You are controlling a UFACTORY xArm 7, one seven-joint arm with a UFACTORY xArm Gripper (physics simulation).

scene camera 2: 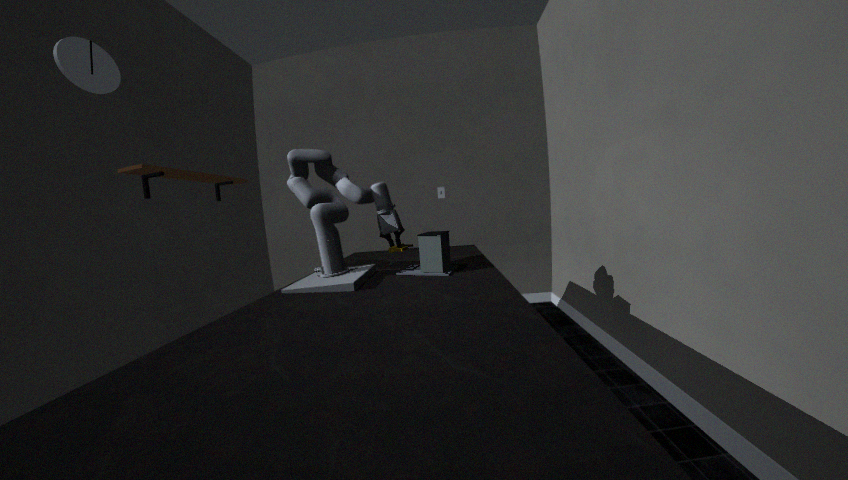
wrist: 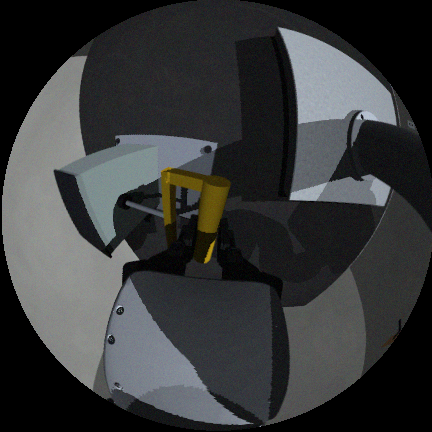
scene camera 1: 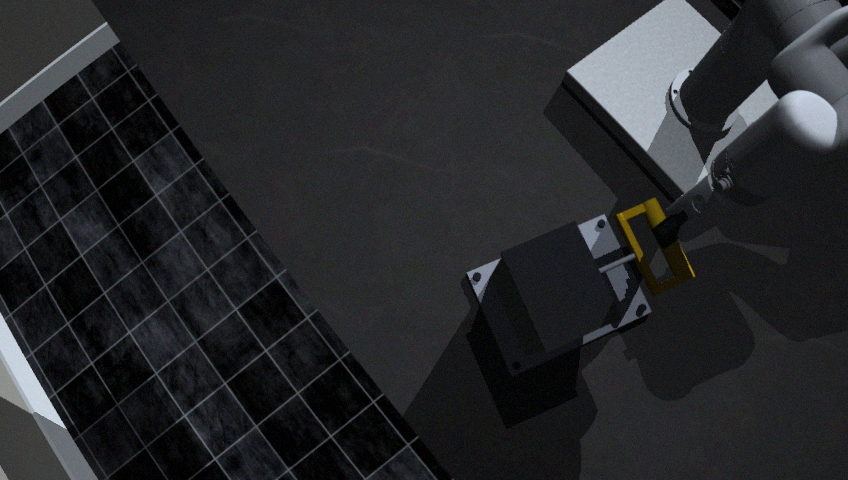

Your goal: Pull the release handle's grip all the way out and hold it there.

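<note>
The release handle's yellow frame (scene camera 1: pixel 629 234) (wrist: pixel 169 200) stands out from the grey box housing (scene camera 1: pixel 547 279) (scene camera 2: pixel 434 252) (wrist: pixel 117 175). A stretch of bare metal rod (scene camera 1: pixel 615 262) (wrist: pixel 145 208) shows between them. The round yellow grip bar (scene camera 1: pixel 655 212) (wrist: pixel 213 205) is the side farthest from the housing. My gripper (scene camera 1: pixel 668 230) (scene camera 2: pixel 395 243) (wrist: pixel 208 225) is shut on this bar, with one dark finger on each side of it in the wrist view. The bar's lower part is in shadow, and the exact finger contact is dark and partly hidden.
The housing stands on a pale bolted plate (scene camera 1: pixel 593 230) (scene camera 2: pixel 407 273) (wrist: pixel 187 148). The arm's white base slab (scene camera 1: pixel 636 71) (scene camera 2: pixel 324 282) (wrist: pixel 320 90) lies near the handle. A wooden wall shelf (scene camera 2: pixel 184 174) and a tiled floor (scene camera 1: pixel 172 333) beyond the table edge also show.
</note>
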